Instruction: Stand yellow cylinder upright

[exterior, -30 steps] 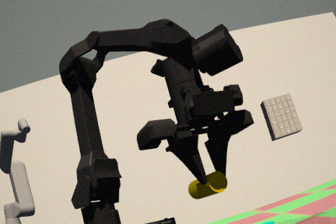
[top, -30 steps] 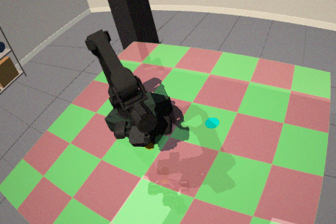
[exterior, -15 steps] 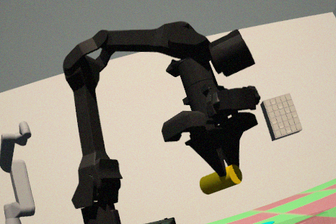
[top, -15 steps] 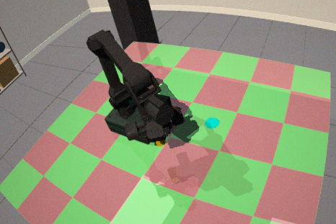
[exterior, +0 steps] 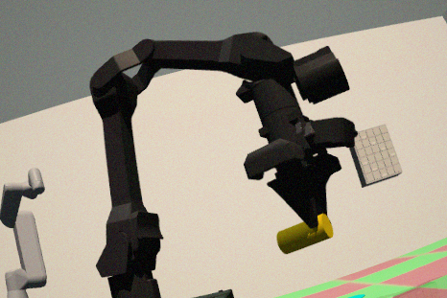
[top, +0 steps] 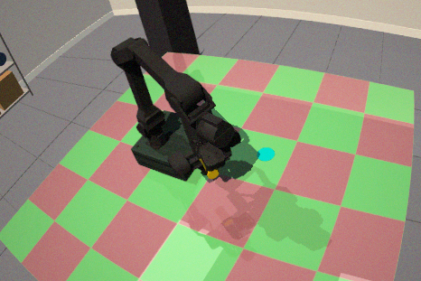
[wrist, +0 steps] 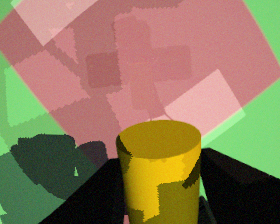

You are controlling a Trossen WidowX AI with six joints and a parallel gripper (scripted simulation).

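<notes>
The cyan circle lies 3 cm ahead of my gripper tip, 22 cm to the left of it and 14 cm below it. Also, from my gripper tip: yellow cylinder (2 cm behind, 1 cm to the left).
</notes>
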